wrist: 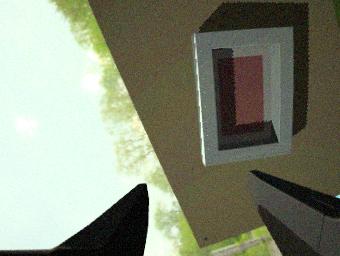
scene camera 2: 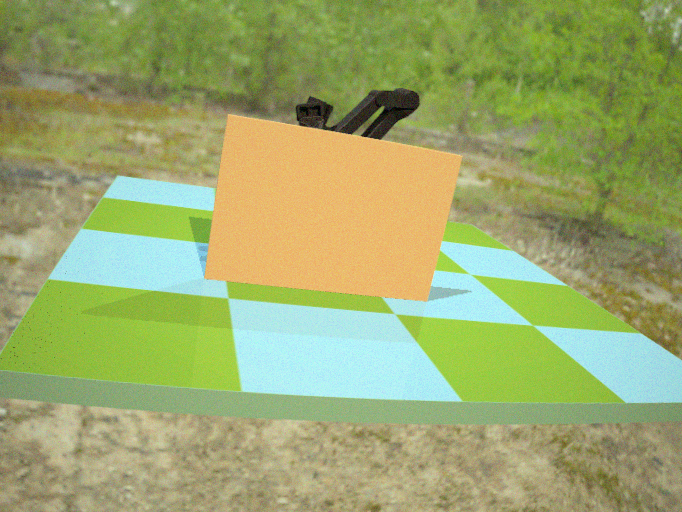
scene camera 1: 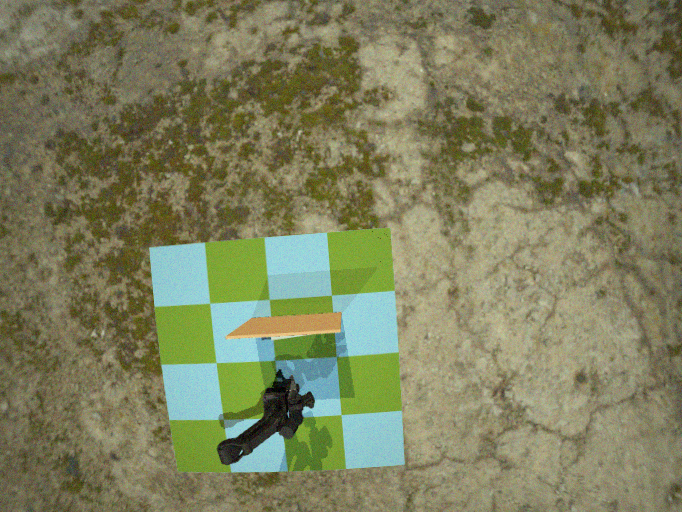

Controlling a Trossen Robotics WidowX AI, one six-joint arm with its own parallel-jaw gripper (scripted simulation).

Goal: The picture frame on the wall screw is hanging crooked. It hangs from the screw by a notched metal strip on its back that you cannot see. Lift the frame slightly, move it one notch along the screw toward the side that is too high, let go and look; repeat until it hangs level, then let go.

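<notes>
My gripper (wrist: 198, 185) visible. Orange wall panel (scene camera 2: 295, 207) visible. Picture frame (wrist: 244, 78) visible. Scene camera 2 misses the picture frame, hidden by the orange wall panel.
</notes>
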